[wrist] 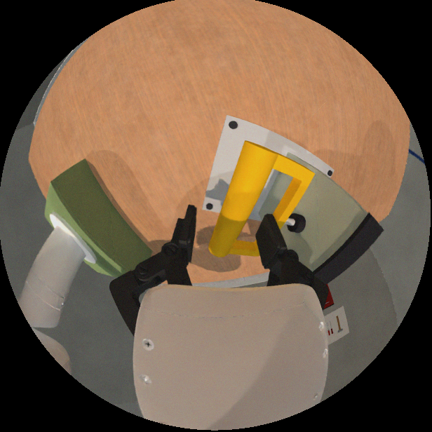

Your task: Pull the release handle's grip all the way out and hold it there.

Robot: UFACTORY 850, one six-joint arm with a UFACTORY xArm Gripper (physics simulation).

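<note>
The release handle's yellow grip (242,200) is a thick round bar that runs slantwise from upper right to lower left. A flat yellow frame (300,172) joins its ends on the right. Behind it are a pale mounting plate (220,160) with dark bolts and a grey-green housing (335,210). My gripper (229,221) is open, with one finger on each side of the lower part of the grip in the view. The right finger overlaps the yellow frame in the picture and hides part of it. I cannot tell the height gap between fingertips and grip.
A green block (100,220) with a pale cylinder (47,280) stands at the left. A black block edge (350,247) borders the housing at the right, and a black knob (296,223) sits beside the yellow frame. A white card (338,325) lies at the lower right beyond the wooden table (175,75).
</note>
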